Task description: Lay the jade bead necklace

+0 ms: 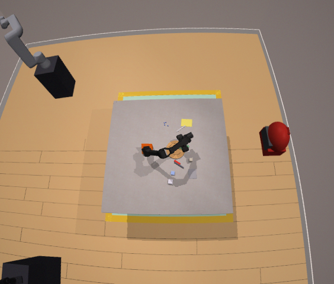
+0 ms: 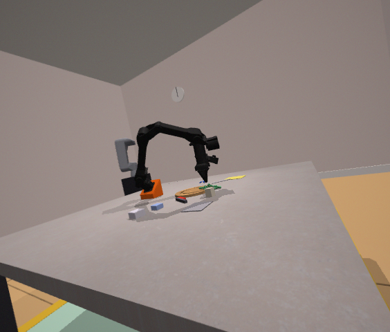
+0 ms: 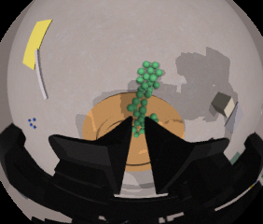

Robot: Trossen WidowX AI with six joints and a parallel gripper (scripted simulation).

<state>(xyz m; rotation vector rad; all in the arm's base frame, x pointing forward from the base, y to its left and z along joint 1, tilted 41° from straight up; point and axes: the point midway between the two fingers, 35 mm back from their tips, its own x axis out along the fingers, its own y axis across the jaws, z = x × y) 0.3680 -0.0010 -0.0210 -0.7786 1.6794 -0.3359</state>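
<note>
The round wooden bead board lies 7 cm behind my gripper tip, 3 cm below it and 2 cm to the right of it. Also, from my gripper tip: beige cube (15 cm to the right, 7 cm ahead, 2 cm below); then red-handled tool (18 cm to the right, 6 cm behind, 3 cm below); then yellow sheet (29 cm to the left, 7 cm ahead, 4 cm below).
</note>
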